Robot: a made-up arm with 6 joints. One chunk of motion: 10 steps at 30 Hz.
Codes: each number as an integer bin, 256 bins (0 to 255) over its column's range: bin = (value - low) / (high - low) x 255, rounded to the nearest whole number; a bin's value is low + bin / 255 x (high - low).
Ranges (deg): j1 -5..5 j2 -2..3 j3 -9..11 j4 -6..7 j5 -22..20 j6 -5..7
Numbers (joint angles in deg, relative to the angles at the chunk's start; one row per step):
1: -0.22 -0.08 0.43 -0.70 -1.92 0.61
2: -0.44 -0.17 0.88 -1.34 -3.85 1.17
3: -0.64 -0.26 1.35 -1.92 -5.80 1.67
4: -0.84 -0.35 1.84 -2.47 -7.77 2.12
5: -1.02 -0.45 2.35 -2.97 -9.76 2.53
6: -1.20 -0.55 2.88 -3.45 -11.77 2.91
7: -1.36 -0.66 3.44 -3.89 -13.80 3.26
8: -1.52 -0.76 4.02 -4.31 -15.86 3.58
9: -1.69 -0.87 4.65 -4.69 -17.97 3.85
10: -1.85 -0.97 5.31 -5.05 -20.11 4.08
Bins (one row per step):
1: 122 98 120 104 122 119
2: 116 93 126 91 110 131
3: 111 89 132 80 98 142
4: 106 84 138 69 86 151
5: 101 79 145 59 74 160
6: 97 74 151 50 62 168
7: 93 68 159 41 50 176
8: 89 63 166 33 37 182
9: 84 58 174 26 24 188
10: 80 53 182 19 11 193

